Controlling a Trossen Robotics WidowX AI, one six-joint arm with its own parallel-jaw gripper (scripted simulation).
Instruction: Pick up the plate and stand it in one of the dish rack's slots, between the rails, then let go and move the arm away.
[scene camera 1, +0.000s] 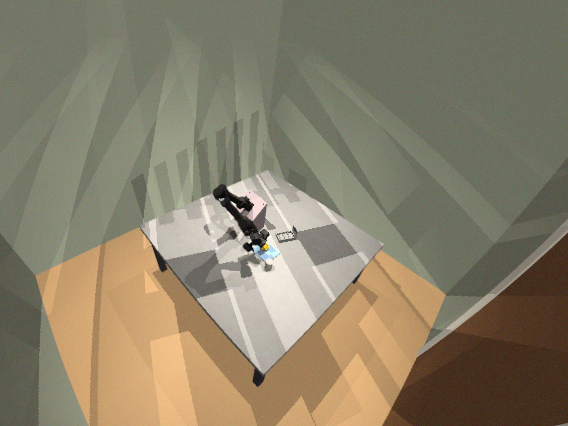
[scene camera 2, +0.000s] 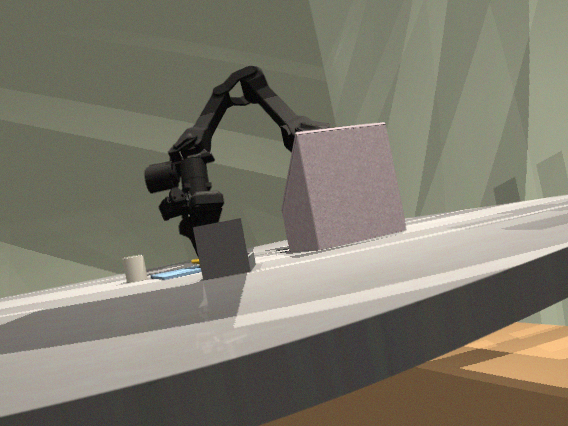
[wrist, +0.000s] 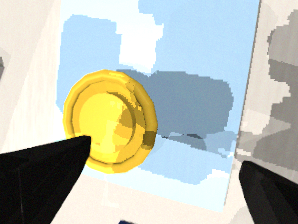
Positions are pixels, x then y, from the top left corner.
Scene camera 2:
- my gripper: 205, 253
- dish rack: 221, 247
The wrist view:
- my gripper: 165, 156
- yellow plate: 111, 107
